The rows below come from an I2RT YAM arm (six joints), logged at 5 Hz.
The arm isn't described. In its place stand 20 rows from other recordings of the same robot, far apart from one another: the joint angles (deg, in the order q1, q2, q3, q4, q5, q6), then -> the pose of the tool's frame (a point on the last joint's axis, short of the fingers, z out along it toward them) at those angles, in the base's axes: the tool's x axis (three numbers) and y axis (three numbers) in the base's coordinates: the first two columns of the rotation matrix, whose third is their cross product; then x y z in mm.
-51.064 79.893 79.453 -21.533 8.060 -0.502 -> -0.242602 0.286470 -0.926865 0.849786 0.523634 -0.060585 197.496 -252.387 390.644
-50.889 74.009 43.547 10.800 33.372 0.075 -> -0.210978 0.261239 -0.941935 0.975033 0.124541 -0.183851 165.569 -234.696 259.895
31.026 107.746 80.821 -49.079 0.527 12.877 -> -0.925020 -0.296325 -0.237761 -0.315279 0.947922 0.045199 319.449 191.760 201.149
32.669 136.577 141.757 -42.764 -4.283 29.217 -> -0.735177 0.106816 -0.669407 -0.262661 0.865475 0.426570 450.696 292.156 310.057
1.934 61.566 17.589 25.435 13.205 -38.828 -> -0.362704 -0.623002 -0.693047 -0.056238 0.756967 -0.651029 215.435 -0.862 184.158
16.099 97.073 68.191 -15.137 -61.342 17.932 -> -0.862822 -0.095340 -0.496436 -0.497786 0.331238 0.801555 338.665 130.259 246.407
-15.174 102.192 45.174 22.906 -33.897 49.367 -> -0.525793 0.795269 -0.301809 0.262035 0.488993 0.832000 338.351 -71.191 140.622
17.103 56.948 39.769 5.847 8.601 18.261 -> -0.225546 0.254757 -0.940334 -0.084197 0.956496 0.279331 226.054 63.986 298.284
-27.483 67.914 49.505 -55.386 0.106 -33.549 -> -0.965278 -0.120822 -0.231603 -0.085814 0.984068 -0.155711 179.824 -93.617 232.443
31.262 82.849 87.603 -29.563 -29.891 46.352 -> -0.852920 0.216088 -0.475219 -0.317909 0.507051 0.801145 265.617 182.012 411.546
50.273 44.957 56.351 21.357 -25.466 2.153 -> 0.310749 0.427010 -0.849175 -0.937833 0.283068 -0.200852 84.587 125.739 464.676
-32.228 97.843 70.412 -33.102 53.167 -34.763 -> -0.977246 0.212002 -0.006792 0.116318 0.508854 -0.852958 279.206 -209.699 232.412
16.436 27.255 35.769 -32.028 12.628 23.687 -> -0.384107 0.295413 -0.874753 0.076971 0.954380 0.288505 115.797 26.046 286.628
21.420 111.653 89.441 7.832 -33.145 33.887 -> -0.637318 0.251455 -0.728421 -0.534231 0.537060 0.652812 428.069 188.840 296.021
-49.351 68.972 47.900 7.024 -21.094 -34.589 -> -0.402912 -0.343786 -0.848217 0.305755 0.822967 -0.478789 191.772 -203.689 301.796
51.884 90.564 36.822 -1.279 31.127 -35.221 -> -0.130244 -0.965836 -0.224049 -0.692445 0.250342 -0.676646 184.700 205.608 129.814
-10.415 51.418 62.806 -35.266 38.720 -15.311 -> -0.569781 -0.104744 -0.815094 0.573497 0.659714 -0.485673 169.815 -53.854 385.871
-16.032 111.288 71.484 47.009 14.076 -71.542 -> -0.435910 -0.832048 -0.343043 0.272578 0.241205 -0.931408 430.249 -132.640 262.354
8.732 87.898 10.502 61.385 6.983 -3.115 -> -0.270310 -0.096087 -0.957966 -0.049945 0.995067 -0.085716 225.448 30.249 121.164
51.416 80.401 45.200 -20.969 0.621 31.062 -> -0.845147 -0.232036 -0.481546 -0.399037 0.873284 0.279541 169.799 212.207 190.562
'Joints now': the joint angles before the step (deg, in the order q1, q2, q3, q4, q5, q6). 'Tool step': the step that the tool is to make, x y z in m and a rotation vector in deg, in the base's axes. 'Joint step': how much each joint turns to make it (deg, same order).
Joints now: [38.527, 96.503, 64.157, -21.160, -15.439, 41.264]
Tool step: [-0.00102, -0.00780, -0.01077, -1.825, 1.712, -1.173]
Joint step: [-0.852, 0.177, -1.732, -0.552, 0.496, 0.045]
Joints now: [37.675, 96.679, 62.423, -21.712, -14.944, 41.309]
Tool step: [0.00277, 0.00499, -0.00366, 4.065, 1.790, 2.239]
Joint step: [-0.103, 1.259, 0.046, 2.442, -4.879, 0.550]
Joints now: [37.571, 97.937, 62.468, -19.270, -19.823, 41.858]
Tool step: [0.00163, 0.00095, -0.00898, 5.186, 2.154, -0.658]
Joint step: [-0.432, 0.760, -2.305, 5.881, -4.221, 3.690]
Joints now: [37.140, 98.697, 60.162, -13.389, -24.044, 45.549]
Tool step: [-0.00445, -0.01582, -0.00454, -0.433, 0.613, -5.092]
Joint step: [-1.450, -2.496, -4.042, 2.008, 2.246, 3.113]
